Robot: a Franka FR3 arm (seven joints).
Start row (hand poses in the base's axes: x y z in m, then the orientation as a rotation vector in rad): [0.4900, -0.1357, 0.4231, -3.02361, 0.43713, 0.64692]
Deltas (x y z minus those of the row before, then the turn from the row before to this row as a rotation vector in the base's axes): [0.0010, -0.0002, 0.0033, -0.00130, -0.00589, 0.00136]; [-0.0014, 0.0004, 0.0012, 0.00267, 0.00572, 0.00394]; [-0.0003, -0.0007, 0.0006, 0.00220, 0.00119, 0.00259]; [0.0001, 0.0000, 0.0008, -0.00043, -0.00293, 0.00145]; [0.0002, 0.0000, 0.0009, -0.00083, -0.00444, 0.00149]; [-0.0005, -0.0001, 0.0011, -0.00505, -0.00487, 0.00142]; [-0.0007, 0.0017, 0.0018, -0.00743, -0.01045, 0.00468]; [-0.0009, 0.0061, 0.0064, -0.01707, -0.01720, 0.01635]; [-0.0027, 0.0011, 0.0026, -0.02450, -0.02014, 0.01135]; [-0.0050, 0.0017, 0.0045, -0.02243, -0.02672, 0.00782]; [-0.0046, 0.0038, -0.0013, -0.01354, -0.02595, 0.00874]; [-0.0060, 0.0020, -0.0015, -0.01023, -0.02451, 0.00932]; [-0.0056, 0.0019, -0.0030, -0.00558, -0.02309, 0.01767]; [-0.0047, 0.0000, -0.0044, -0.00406, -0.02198, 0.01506]
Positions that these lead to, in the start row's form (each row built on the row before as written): [0.4910, -0.1359, 0.4264, -3.02650, 0.43550, 0.63789]; [0.4896, -0.1355, 0.4276, -3.02453, 0.42863, 0.64698]; [0.4893, -0.1362, 0.4282, -3.02330, 0.42383, 0.64900]; [0.4894, -0.1362, 0.4290, -3.02487, 0.42177, 0.64457]; [0.4896, -0.1362, 0.4299, -3.02711, 0.41978, 0.63780]; [0.4891, -0.1363, 0.4310, -3.03336, 0.41976, 0.63029]; [0.4884, -0.1346, 0.4328, -3.04415, 0.41576, 0.61423]; [0.4875, -0.1285, 0.4392, 3.05191, -0.39587, -0.58441]; [0.4848, -0.1274, 0.4418, 3.03691, -0.38296, -0.54463]; [0.4798, -0.1257, 0.4463, 3.02570, -0.37546, -0.49637]; [0.4752, -0.1219, 0.4450, 3.02209, -0.36530, -0.45254]; [0.4692, -0.1199, 0.4435, 3.02061, -0.35378, -0.41205]; [0.4636, -0.1180, 0.4405, 3.02302, -0.32896, -0.37456]; [0.4589, -0.1180, 0.4361, 3.02587, -0.30791, -0.33938]
